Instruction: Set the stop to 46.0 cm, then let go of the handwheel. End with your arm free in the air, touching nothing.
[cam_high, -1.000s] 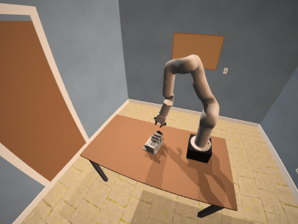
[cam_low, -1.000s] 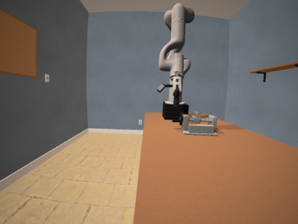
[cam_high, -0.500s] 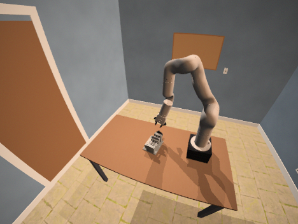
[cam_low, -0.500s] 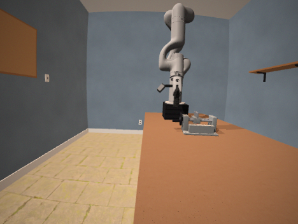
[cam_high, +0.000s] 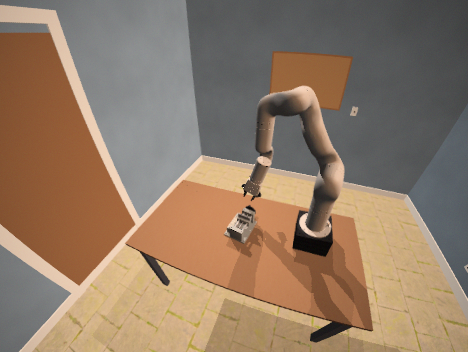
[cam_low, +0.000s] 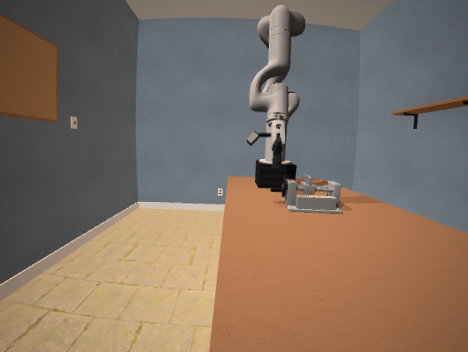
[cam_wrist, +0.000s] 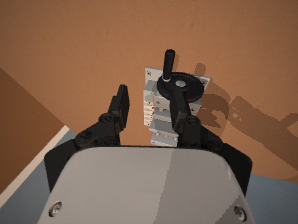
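My gripper is now 10 mm to the right of the dark round handwheel handle and 110 mm above it. From my hand the other things lie so: black handwheel: 10 mm behind, 20 mm to the left, 110 mm below.
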